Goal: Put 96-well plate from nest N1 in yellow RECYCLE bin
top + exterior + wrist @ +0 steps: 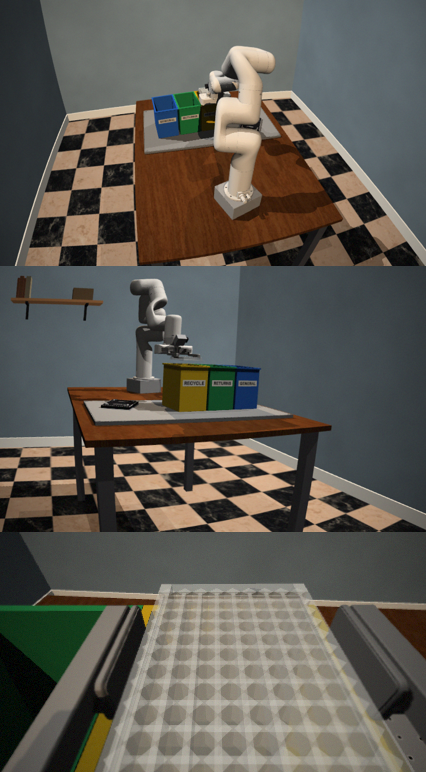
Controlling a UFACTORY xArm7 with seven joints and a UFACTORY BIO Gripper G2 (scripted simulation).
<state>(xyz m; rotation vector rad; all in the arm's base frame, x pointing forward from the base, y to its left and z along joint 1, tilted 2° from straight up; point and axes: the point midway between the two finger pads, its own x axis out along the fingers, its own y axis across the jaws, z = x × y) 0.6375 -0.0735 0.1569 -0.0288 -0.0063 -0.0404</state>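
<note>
The yellow recycle bin lies 130 mm below my hand. Also, from my hand: blue general bin: 260 mm to the left, 130 mm below, 10 mm ahead; then 96-well plate: 10 mm below; then green returns bin: 130 mm to the left, 130 mm below, 10 mm ahead.
</note>
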